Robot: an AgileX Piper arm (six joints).
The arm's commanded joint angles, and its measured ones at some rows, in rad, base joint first. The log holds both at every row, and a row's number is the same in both.
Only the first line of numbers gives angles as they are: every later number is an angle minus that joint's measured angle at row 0.
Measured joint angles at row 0:
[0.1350, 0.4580, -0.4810, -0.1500, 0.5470, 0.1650]
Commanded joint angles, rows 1 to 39:
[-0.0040, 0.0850, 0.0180, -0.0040, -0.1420, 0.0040]
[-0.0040, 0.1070, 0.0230, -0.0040, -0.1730, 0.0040]
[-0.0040, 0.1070, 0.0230, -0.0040, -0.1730, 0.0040]
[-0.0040, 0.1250, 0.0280, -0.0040, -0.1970, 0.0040]
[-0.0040, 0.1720, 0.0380, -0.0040, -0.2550, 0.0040]
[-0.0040, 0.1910, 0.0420, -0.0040, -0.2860, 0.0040]
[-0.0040, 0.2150, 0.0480, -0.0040, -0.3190, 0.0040]
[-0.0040, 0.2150, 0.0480, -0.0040, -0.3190, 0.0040]
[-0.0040, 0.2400, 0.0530, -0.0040, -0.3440, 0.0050]
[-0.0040, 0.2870, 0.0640, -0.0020, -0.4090, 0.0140]
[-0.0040, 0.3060, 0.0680, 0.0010, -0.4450, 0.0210]
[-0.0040, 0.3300, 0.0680, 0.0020, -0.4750, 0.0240]
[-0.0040, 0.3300, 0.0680, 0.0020, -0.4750, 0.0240]
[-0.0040, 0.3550, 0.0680, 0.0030, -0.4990, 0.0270]
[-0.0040, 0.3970, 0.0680, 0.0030, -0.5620, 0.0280]
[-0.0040, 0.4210, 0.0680, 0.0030, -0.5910, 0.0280]
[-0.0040, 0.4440, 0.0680, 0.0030, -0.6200, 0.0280]
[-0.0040, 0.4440, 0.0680, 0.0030, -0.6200, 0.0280]
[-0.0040, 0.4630, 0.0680, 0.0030, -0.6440, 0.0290]
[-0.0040, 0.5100, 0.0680, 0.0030, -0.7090, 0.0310]
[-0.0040, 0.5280, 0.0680, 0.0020, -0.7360, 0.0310]
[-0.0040, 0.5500, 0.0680, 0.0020, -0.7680, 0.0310]
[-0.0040, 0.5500, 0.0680, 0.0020, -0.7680, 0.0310]
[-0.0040, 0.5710, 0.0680, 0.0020, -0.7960, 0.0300]
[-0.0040, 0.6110, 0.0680, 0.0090, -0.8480, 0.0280]
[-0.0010, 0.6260, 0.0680, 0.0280, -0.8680, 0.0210]
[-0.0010, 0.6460, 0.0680, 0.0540, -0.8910, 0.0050]
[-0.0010, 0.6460, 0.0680, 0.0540, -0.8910, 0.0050]
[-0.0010, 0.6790, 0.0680, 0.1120, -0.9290, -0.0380]
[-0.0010, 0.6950, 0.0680, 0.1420, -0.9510, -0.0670]
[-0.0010, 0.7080, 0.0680, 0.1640, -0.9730, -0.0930]
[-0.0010, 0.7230, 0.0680, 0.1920, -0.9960, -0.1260]
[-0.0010, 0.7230, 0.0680, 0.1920, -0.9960, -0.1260]
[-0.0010, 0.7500, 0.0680, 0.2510, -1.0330, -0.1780]
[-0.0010, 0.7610, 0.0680, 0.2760, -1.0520, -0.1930]
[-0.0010, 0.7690, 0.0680, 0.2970, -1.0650, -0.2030]
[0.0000, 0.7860, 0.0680, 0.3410, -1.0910, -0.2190]
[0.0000, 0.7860, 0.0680, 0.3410, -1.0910, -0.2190]
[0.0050, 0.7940, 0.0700, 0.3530, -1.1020, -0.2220]
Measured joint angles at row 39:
[-0.0020, 0.7800, 0.0700, 0.2990, -1.0510, -0.1880]
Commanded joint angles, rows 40 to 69:
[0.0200, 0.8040, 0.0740, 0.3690, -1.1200, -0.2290]
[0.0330, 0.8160, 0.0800, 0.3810, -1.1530, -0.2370]
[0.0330, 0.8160, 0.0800, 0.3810, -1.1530, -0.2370]
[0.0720, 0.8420, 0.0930, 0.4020, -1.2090, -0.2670]
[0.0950, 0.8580, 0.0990, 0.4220, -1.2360, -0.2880]
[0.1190, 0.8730, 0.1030, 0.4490, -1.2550, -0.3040]
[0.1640, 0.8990, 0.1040, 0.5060, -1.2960, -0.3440]
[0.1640, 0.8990, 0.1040, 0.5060, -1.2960, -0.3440]
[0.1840, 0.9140, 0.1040, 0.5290, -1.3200, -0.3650]
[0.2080, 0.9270, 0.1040, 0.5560, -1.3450, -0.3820]
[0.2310, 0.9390, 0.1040, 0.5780, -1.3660, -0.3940]
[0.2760, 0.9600, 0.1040, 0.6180, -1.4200, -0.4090]
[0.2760, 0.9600, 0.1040, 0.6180, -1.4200, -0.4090]
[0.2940, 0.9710, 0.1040, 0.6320, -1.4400, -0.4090]
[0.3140, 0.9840, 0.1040, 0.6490, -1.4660, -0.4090]
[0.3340, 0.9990, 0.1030, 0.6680, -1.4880, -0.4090]
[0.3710, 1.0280, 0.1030, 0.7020, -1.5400, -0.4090]
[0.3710, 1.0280, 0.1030, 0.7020, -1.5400, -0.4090]
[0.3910, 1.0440, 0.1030, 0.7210, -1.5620, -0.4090]
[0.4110, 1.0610, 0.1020, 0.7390, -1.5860, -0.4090]
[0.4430, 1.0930, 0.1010, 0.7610, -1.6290, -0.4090]
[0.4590, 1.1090, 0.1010, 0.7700, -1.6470, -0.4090]
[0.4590, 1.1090, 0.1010, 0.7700, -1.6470, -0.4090]
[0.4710, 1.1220, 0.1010, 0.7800, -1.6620, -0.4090]
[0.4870, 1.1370, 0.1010, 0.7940, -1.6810, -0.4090]
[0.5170, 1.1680, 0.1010, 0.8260, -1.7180, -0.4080]
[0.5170, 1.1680, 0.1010, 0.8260, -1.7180, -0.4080]
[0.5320, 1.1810, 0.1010, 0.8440, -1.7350, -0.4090]
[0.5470, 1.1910, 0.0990, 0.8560, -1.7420, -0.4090]
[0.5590, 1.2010, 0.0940, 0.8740, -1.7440, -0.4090]
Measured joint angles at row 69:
[0.5410, 1.1910, 0.1000, 0.8460, -1.7110, -0.4000]
